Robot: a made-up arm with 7 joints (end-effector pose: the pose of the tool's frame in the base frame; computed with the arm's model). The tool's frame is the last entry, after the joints. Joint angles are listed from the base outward.
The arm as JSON. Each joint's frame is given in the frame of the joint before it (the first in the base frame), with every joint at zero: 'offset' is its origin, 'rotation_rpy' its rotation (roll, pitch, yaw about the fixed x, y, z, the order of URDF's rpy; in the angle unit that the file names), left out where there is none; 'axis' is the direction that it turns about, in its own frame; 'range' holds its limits. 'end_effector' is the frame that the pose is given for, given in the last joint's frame.
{
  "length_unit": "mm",
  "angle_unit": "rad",
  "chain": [
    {
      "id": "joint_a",
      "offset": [
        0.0,
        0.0,
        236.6
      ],
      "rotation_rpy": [
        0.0,
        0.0,
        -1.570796
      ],
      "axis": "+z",
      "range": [
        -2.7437,
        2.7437
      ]
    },
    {
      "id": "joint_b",
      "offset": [
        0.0,
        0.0,
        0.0
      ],
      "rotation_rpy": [
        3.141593,
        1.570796,
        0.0
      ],
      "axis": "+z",
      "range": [
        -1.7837,
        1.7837
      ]
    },
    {
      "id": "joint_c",
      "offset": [
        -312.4,
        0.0,
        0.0
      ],
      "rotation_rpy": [
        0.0,
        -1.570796,
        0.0
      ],
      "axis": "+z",
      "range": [
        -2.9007,
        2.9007
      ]
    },
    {
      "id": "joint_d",
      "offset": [
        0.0,
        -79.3,
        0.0
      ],
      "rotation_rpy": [
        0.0,
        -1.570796,
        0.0
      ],
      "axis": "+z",
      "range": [
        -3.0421,
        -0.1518
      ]
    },
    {
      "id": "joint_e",
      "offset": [
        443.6,
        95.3,
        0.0
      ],
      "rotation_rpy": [
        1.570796,
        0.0,
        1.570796
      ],
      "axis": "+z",
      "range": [
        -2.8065,
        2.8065
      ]
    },
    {
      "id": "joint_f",
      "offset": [
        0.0,
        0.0,
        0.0
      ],
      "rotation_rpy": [
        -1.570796,
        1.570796,
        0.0
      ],
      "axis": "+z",
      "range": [
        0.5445,
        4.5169
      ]
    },
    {
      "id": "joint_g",
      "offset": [
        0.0,
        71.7,
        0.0
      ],
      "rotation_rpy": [
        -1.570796,
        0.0,
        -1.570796
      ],
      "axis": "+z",
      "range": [
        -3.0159,
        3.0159
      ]
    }
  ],
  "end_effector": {
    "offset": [
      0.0,
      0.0,
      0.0
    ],
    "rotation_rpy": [
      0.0,
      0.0,
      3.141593
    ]
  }
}
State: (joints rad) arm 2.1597 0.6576 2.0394 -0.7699 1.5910 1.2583 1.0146
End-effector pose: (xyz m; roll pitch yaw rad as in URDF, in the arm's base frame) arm -0.4358 0.0812 0.9407 -1.2695 -0.1826 -1.8859
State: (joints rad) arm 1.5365 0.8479 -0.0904 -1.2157 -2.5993 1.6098 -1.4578
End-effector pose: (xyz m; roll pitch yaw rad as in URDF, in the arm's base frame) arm 0.0732 0.7812 0.2234 -0.5317 0.4669 -0.2563
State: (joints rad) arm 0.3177 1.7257 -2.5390 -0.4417 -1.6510 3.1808 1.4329
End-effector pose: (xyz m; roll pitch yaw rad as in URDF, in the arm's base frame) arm 0.7712 0.0802 0.2330 1.1103 1.1316 1.1817
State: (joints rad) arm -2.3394 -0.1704 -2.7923 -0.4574 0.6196 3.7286 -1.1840
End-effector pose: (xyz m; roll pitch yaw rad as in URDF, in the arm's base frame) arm 0.1697 0.1919 0.9417 -0.2399 -0.3278 -2.6196
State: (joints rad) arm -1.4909 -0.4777 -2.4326 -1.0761 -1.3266 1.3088 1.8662
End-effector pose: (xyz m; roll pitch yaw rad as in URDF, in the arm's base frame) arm -0.3532 0.6051 0.6257 -2.7433 -0.9563 -0.0186
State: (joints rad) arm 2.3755 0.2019 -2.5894 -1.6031 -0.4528 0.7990 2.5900
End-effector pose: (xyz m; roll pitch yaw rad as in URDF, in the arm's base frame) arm 0.5004 -0.0883 0.6769 -2.8722 -0.7602 3.1125
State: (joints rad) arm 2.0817 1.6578 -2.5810 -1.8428 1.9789 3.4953 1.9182
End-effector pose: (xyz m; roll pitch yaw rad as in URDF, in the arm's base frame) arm 0.0378 0.3705 0.6690 0.0105 0.3679 -0.4694
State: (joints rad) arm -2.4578 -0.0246 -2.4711 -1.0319 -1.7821 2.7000 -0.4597
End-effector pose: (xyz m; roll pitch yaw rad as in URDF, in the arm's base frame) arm 0.0454 0.4573 0.8547 0.9887 0.3290 2.1933
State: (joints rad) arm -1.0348 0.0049 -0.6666 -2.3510 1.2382 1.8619 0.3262
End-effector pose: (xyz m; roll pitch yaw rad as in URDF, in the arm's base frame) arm -0.0863 -0.5084 0.2592 -2.3436 0.9129 -2.3390
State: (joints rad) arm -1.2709 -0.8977 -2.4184 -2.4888 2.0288 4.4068 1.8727
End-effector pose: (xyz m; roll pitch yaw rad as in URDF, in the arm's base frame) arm -0.2930 0.1557 0.0480 -2.2979 -0.0897 -1.3324
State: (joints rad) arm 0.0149 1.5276 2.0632 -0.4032 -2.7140 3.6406 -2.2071
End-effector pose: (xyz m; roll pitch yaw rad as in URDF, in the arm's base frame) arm 0.6954 0.1786 0.3868 0.1191 0.9787 0.9005
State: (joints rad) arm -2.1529 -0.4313 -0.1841 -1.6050 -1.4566 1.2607 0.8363
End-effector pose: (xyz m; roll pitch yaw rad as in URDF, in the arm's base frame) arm -0.3093 -0.2332 0.8312 2.2190 -1.0729 3.1214
